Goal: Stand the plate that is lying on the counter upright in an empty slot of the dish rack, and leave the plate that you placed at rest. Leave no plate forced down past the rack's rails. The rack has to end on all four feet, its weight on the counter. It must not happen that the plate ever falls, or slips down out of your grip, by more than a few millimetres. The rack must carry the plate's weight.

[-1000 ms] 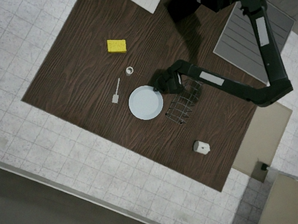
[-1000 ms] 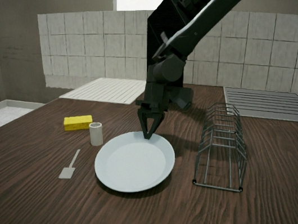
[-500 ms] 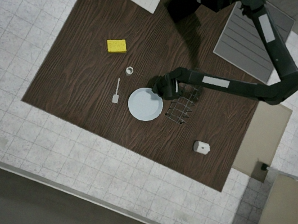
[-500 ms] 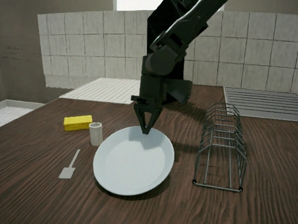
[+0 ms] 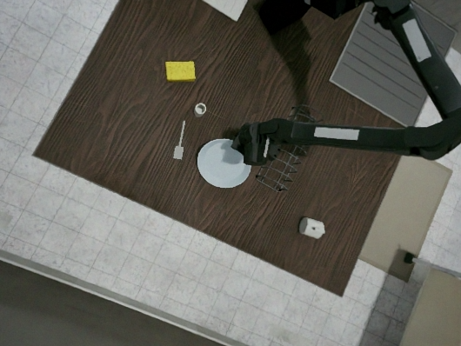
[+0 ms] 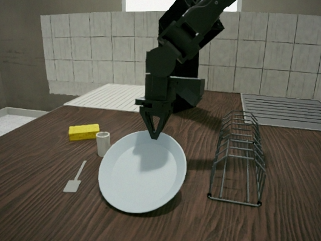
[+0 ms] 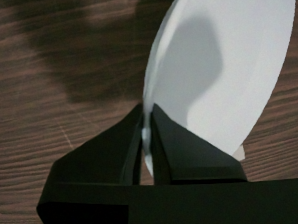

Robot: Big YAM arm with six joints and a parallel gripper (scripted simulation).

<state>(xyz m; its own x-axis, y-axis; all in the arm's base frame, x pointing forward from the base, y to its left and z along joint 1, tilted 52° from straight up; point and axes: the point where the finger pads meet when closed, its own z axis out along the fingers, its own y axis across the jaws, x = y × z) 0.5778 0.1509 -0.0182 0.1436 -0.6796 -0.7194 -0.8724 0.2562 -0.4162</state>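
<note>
Right now my hand is 70 mm short of the plate, 10 mm to the right of it and 60 mm above it. The rest, counted from my hand: white mat (570 mm behind, 570 mm to the right, 110 mm below); then grey draining board (790 mm behind, 270 mm to the left, 110 mm below); then white mug (30 mm ahead, 440 mm to the left, 70 mm below).
</note>
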